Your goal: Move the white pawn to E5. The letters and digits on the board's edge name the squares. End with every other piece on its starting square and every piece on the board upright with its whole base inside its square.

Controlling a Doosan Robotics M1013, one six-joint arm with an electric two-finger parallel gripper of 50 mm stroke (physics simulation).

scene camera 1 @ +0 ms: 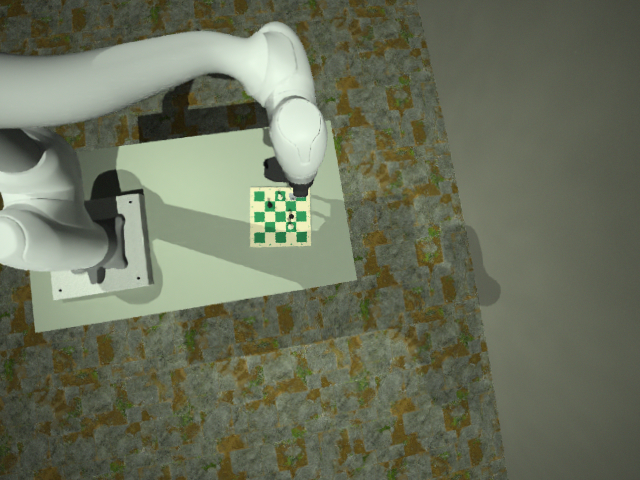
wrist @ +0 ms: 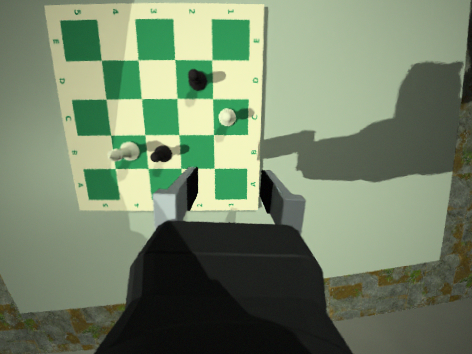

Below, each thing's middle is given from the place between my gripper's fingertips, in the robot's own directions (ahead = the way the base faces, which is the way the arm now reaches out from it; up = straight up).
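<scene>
As for the chessboard [scene camera 1: 268, 226], I find it 80 mm below my hand, and it is also 70 mm to the right of my hand and 60 mm behind it.
</scene>
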